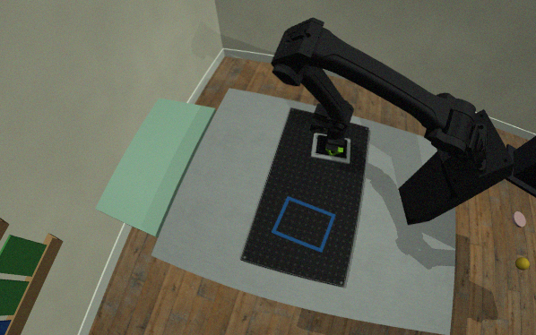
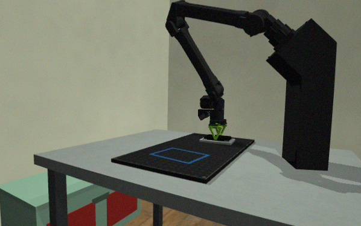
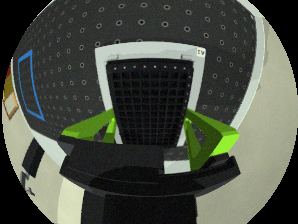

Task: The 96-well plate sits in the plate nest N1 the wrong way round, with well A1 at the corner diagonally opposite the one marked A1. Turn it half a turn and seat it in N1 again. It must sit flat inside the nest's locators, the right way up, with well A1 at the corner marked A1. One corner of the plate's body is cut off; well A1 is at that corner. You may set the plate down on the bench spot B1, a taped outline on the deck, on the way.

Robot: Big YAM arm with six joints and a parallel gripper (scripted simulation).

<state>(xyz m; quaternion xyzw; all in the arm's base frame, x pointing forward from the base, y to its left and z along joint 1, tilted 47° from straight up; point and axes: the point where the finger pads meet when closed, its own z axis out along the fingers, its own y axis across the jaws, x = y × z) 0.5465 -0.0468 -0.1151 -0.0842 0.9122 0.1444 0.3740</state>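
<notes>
Now: the black 96-well plate right at my hand. The rest, counted from my hand: plate nest N1: 20 mm below; A1 mark: 90 mm ahead, 20 mm to the right, 10 mm below.
</notes>
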